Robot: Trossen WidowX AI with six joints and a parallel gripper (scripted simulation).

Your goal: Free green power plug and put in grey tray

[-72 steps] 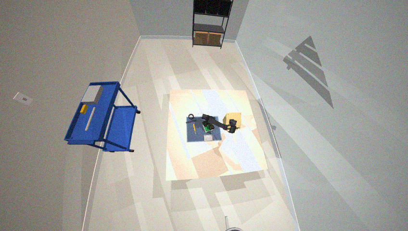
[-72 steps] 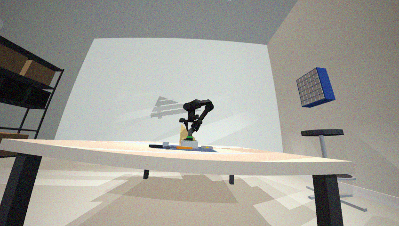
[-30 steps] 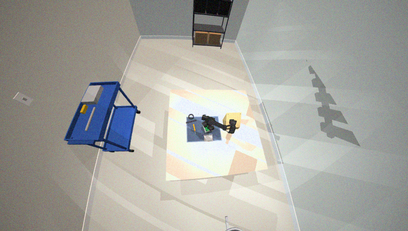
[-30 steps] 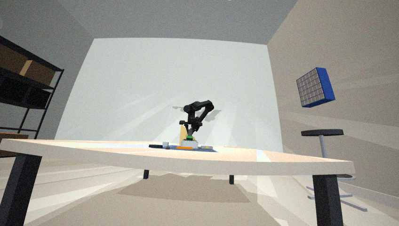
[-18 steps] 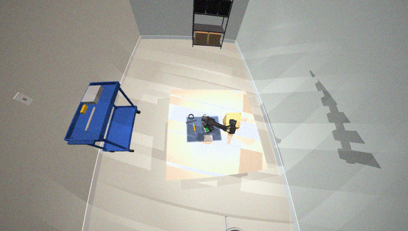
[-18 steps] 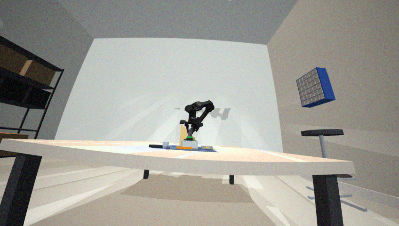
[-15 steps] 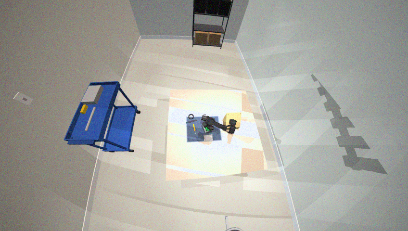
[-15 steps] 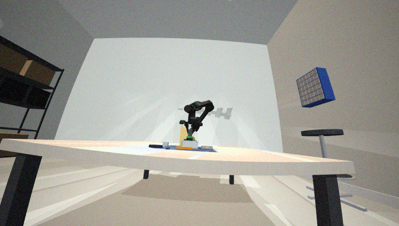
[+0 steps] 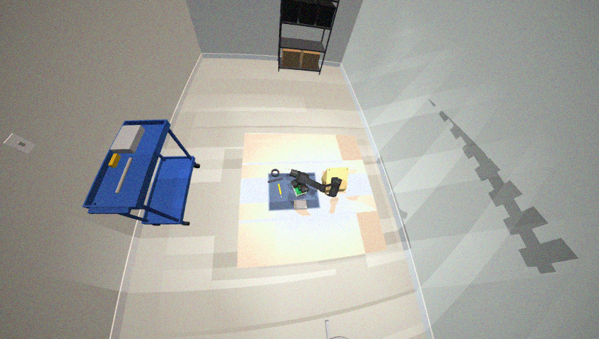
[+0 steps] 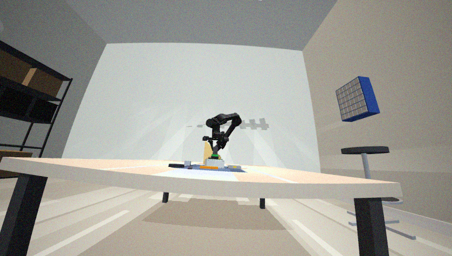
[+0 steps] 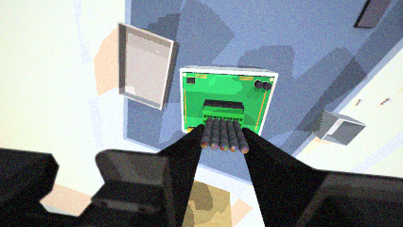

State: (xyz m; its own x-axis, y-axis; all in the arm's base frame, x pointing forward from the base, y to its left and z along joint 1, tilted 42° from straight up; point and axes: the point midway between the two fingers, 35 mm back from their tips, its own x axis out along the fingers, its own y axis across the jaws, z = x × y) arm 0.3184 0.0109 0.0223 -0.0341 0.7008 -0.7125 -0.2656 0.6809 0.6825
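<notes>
Right now my gripper tip is 3 cm above the green power plug. The rest, counted from my gripper tip: blue mat (5 cm ahead, 11 cm below); then dark bar (21 cm ahead, 11 cm to the right, 11 cm below).
</notes>
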